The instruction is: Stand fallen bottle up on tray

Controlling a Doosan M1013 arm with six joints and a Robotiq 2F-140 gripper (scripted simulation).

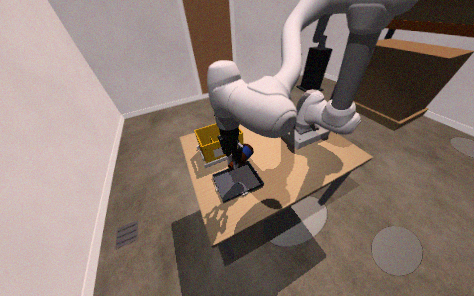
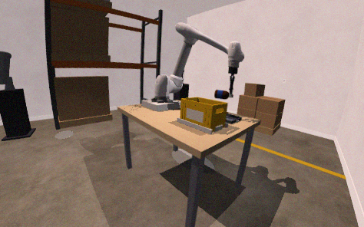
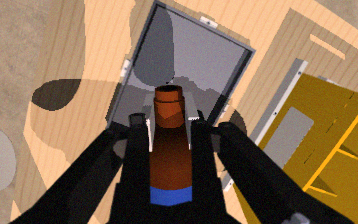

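Now: the brown bottle 50 mm behind my hand, 30 mm to the right of it and 20 mm below it. Also, from my hand: yellow crate: 320 mm to the right, 140 mm below; then dark grey tray: 210 mm below, 30 mm to the right, 20 mm behind.
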